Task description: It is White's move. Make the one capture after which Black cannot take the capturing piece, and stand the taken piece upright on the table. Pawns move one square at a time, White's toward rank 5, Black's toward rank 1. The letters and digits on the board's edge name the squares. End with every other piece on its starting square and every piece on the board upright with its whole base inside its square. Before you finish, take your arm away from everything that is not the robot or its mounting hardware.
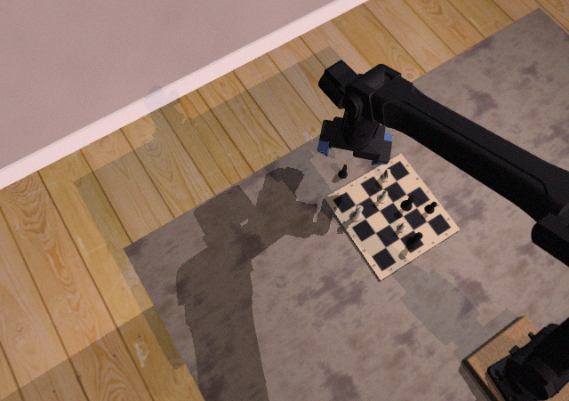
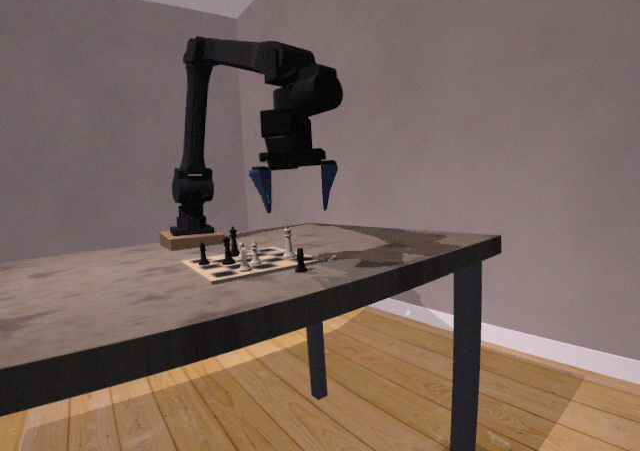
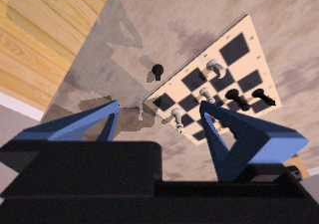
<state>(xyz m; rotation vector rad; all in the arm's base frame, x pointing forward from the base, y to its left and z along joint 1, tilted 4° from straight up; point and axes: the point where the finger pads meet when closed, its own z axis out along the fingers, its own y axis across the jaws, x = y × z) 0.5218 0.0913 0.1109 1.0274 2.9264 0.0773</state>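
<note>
Now: the tall white piece 10 cm behind my hand, 2 cm to the left of it and 7 cm below it. From my hand the other things lie so: black piece (13 cm behind, 9 cm to the right, 8 cm below); then chessboard (13 cm behind, 5 cm to the right, 11 cm below).
</note>
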